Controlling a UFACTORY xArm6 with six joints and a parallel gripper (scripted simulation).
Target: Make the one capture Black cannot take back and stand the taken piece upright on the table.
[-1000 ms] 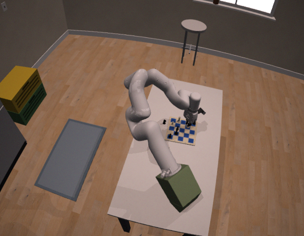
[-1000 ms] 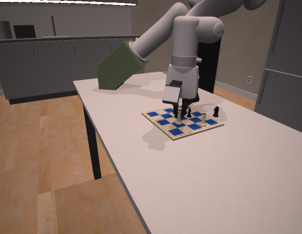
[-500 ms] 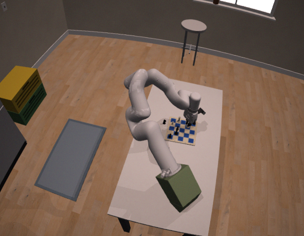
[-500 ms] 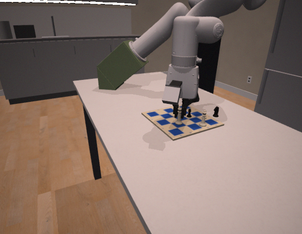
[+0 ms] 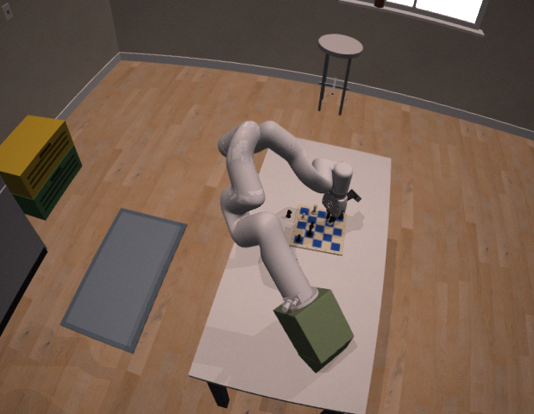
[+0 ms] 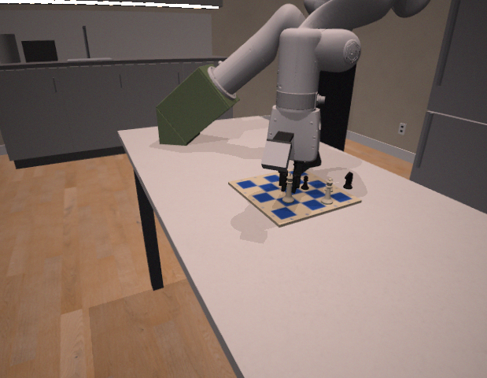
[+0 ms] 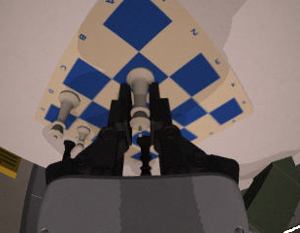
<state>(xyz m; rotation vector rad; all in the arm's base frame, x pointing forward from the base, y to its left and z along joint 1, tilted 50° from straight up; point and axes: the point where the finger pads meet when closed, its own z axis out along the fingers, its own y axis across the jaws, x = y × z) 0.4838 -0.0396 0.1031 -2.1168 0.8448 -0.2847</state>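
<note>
Right now the white piece is 1 cm below my hand. From my hand the other things lie so: black pawn 6 cm to the left, 5 cm behind, 3 cm below; then blue-and-tan chessboard 5 cm below, 5 cm behind, 3 cm to the left; then tall black piece 9 cm behind, 6 cm to the left, 2 cm below.
</note>
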